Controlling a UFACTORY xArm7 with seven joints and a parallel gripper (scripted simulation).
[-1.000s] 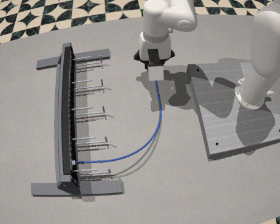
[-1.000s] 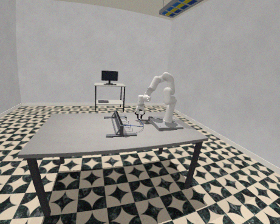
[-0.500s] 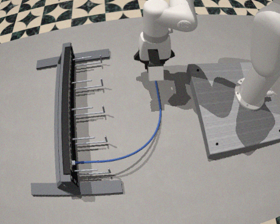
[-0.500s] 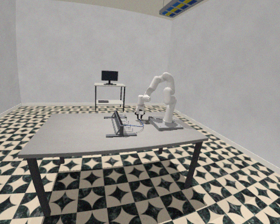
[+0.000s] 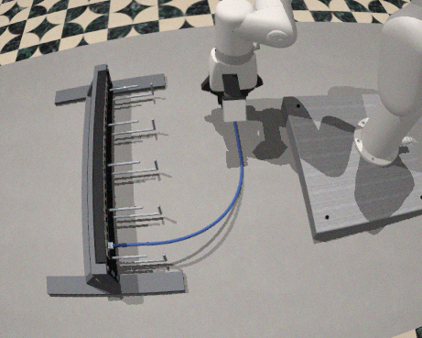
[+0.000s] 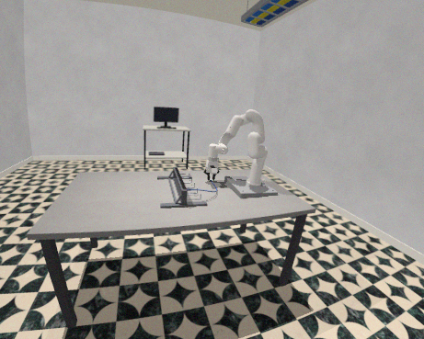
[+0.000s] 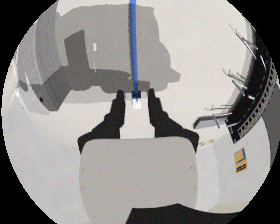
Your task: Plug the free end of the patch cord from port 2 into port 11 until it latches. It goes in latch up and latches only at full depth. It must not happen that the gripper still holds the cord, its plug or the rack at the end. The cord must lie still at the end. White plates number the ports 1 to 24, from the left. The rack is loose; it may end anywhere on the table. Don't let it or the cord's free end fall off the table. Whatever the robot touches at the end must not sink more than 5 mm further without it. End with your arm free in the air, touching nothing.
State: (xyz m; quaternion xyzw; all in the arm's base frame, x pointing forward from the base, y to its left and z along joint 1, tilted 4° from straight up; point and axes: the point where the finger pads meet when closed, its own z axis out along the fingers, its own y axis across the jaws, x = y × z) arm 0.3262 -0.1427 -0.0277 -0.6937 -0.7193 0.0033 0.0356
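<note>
Now: hand 2 cm to the left of the free-end plug and 2 cm above it.
</note>
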